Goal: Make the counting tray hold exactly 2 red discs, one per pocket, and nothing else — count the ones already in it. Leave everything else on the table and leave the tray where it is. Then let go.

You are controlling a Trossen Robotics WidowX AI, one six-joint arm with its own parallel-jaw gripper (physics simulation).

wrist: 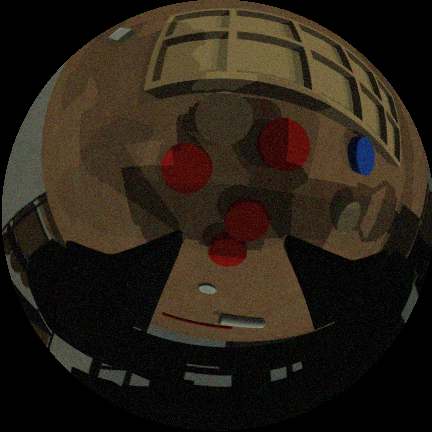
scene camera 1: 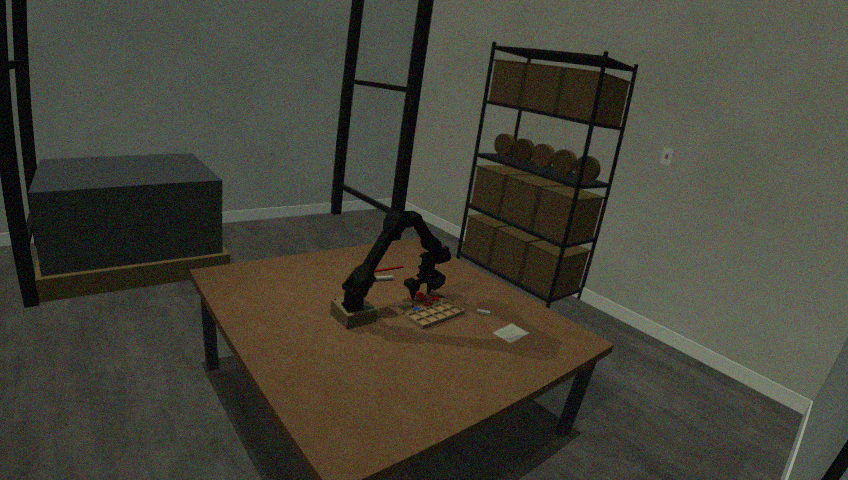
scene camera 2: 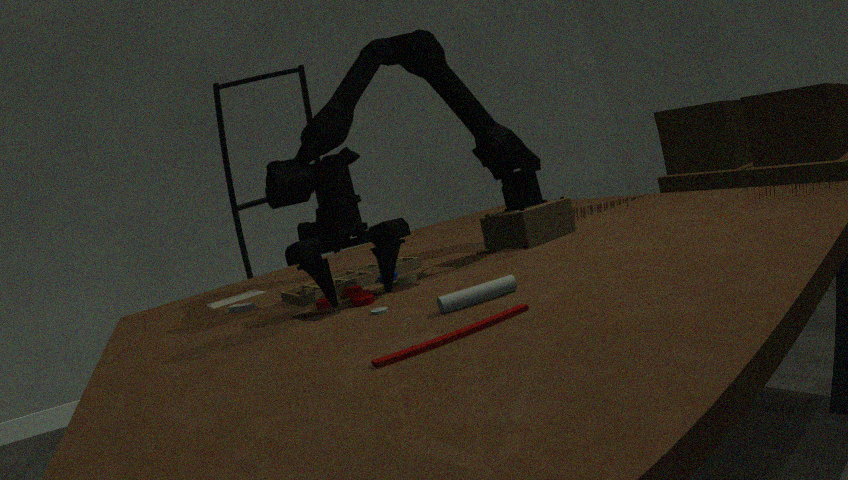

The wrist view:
gripper
counting tray: on the table
blue disc: on the table
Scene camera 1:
counting tray
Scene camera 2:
gripper
red rod: on the table
